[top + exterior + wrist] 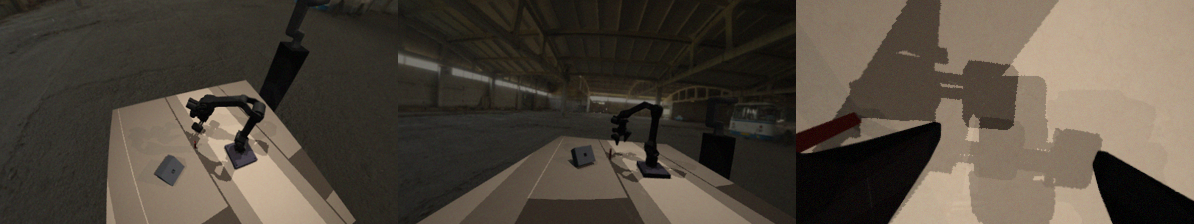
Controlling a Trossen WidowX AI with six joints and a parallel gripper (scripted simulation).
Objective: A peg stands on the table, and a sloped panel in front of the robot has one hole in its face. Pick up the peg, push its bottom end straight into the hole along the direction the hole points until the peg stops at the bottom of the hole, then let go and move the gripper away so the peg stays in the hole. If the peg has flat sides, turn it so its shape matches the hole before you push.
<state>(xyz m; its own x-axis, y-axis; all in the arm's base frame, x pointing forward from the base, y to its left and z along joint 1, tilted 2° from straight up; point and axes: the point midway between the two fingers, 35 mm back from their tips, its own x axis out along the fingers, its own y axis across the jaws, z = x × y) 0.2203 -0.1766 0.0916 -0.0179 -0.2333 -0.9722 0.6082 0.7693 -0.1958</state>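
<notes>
Right now the red square peg is 130 mm to the left of my gripper tip, 60 mm ahead of it and 30 mm below it. Round my gripper tip: panel 280 mm to the left, 220 mm ahead, 30 mm below.
</notes>
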